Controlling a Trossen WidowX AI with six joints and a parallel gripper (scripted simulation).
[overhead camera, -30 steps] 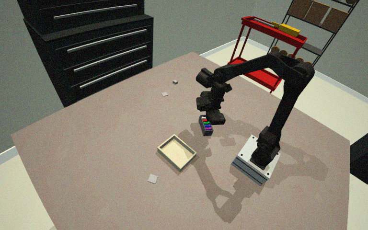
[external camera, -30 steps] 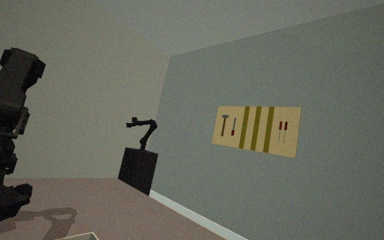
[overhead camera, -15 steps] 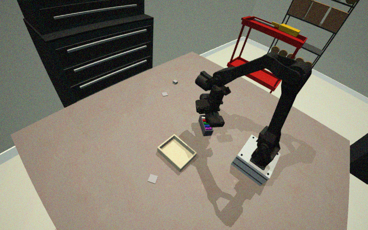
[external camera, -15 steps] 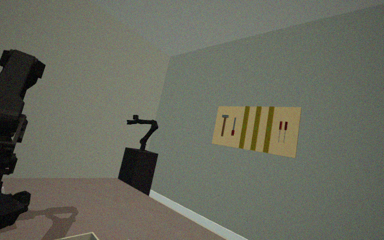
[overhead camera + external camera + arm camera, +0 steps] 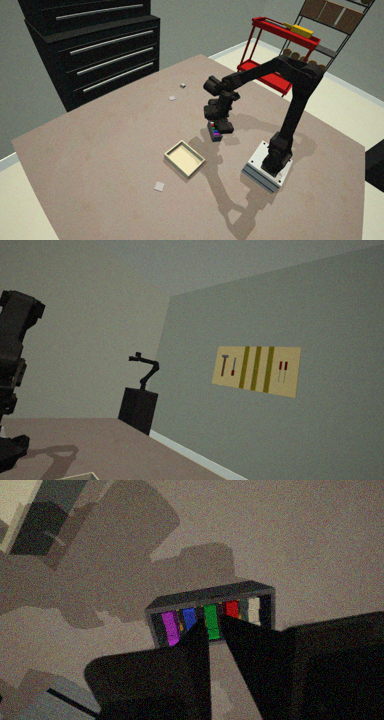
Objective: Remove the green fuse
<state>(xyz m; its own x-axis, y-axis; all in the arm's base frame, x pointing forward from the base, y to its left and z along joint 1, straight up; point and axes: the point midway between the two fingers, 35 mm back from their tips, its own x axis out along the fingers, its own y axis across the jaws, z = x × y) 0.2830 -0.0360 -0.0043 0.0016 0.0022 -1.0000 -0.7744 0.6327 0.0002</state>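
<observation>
My gripper tip is now 10 mm above the green fuse. From my gripper tip the other things lie so: cream tray: 210 mm to the left, 40 mm below.
</observation>
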